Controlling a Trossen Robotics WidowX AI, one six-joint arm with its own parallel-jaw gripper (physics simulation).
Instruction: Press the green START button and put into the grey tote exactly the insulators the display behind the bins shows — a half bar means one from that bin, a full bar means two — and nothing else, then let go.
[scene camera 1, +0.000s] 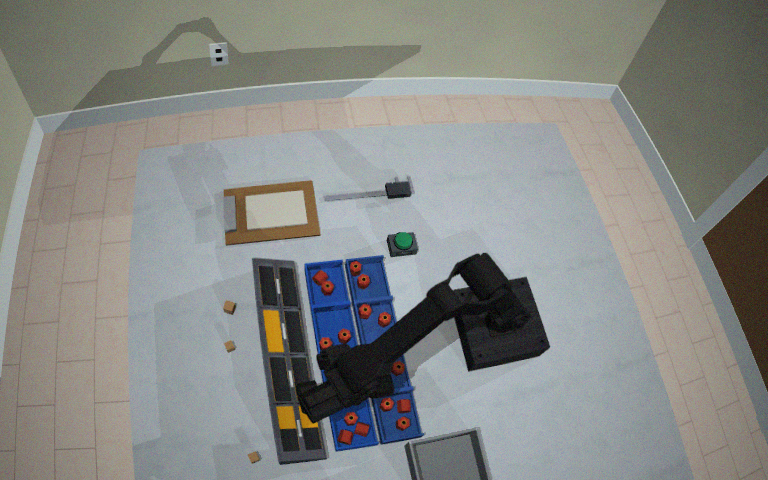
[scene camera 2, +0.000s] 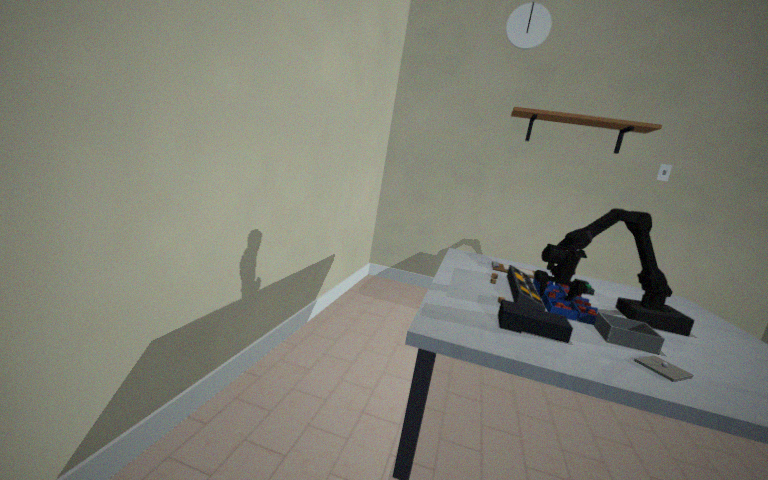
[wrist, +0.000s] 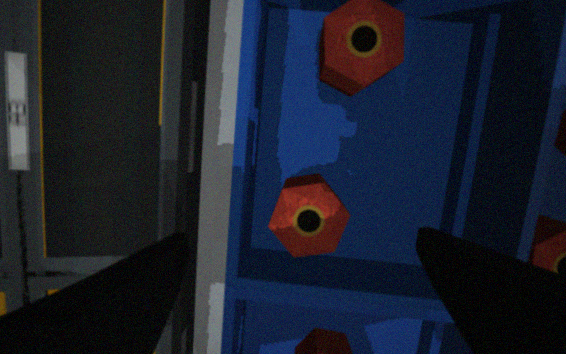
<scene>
My gripper shows in scene camera 1, in scene camera 2 and in the wrist view (303, 241). One and the same spot on my gripper: (scene camera 2: 573, 292) is (scene camera 1: 370, 396).
</scene>
